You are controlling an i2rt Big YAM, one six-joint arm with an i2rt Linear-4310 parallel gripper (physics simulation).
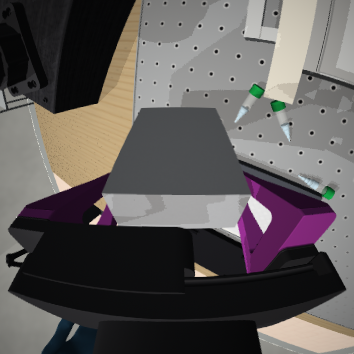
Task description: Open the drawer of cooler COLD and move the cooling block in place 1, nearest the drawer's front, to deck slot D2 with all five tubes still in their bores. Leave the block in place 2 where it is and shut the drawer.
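Where they show: gripper, fingertip midpoint: (176, 174); arm's base at its link origin: (17, 52).
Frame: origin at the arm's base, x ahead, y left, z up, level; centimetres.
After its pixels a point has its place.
Note:
My gripper (176, 174) {y -14.2, x 25.6, z -0.5 cm}, with purple fingers, is shut on a wide grey block, which looks like the cooling block (176, 152) {y -12.2, x 25.8, z -0.3 cm}. A flat dark-grey face and a paler lower face show; its bores and any tubes in them are hidden. One green-capped tube (249, 102) {y -9.3, x 29.4, z -9.6 cm} lies on its side on the perforated deck (200, 75) {y -6.8, x 23.4, z -10.7 cm}, beyond the block. A second green-capped tube (282, 120) {y -10.7, x 33.0, z -9.6 cm} lies on its side just right of it. A third green-capped tube (317, 187) {y -17.3, x 38.8, z -9.6 cm} lies by the right end of a dark strip. Cooler COLD, its drawer and the D2 label cannot be made out.
A cream bar (291, 50) {y -5.1, x 32.3, z -3.6 cm} reaches in from the top right, close to two tubes. A pale bracket (254, 20) {y -2.5, x 29.6, z -6.2 cm} stands left of it, and a pale box-like fixture (327, 55) {y -4.1, x 36.0, z -9.3 cm} right of it. The dark strip (280, 176) {y -17.3, x 34.4, z -10.2 cm} runs behind the right finger. A black arm-like part (90, 50) {y -2.0, x 8.2, z -7.4 cm} fills the upper left.

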